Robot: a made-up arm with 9 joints.
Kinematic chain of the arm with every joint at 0, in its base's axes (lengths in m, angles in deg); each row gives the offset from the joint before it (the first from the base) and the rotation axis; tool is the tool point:
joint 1: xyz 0 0 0.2 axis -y
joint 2: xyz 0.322 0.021 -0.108 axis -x
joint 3: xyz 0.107 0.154 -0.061 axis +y
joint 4: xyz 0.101 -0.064 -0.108 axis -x
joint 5: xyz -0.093 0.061 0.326 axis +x
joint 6: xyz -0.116 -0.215 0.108 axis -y
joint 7: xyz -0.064 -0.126 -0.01 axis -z
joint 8: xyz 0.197 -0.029 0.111 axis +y
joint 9: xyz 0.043 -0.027 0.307 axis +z
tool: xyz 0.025 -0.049 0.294
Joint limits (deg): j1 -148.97..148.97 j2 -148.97..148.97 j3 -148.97..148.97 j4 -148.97..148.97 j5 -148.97..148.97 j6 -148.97..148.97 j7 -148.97..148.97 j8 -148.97..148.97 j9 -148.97..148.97
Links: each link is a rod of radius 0.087 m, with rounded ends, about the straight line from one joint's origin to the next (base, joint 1, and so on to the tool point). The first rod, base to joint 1, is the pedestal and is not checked.
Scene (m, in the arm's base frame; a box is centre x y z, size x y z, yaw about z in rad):
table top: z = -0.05
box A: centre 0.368 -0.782 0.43 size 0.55 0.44 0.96 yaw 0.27
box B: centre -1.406 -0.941 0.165 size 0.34 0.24 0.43 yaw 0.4
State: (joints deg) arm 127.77 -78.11 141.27 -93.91 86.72 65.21 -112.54 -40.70 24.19
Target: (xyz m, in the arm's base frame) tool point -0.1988 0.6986 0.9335
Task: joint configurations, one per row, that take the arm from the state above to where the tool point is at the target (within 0.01 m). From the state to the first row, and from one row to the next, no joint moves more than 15 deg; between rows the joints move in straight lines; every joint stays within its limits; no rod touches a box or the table.
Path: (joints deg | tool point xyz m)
1: 131.07 -91.58 143.20 -88.34 84.08 68.74 -111.25 -51.29 26.97 | -0.4621 -0.6703 0.5878
2: 134.37 -105.05 145.12 -82.78 81.44 72.28 -109.97 -61.88 29.75 | -0.3569 -0.6713 0.6307
3: 137.67 -118.53 147.04 -77.21 78.80 75.81 -108.68 -72.46 32.53 | -0.2438 -0.6416 0.6801
4: 140.97 -132.00 148.97 -71.65 76.17 79.35 -107.40 -83.05 35.31 | -0.1307 -0.5724 0.7345
5: 142.97 -136.24 148.97 -61.78 66.78 64.98 -114.69 -75.82 31.29 | 0.0807 -0.3810 0.9528
6: 144.97 -140.48 148.97 -51.92 57.40 50.60 -121.98 -68.59 27.27 | 0.1497 -0.0273 1.0989
7: 146.97 -144.73 148.97 -42.05 48.02 36.23 -129.27 -61.35 23.26 | 0.0442 0.3758 1.1000
8: 148.97 -148.97 148.97 -32.19 38.63 21.86 -136.56 -54.12 19.24 | -0.1988 0.6986 0.9335

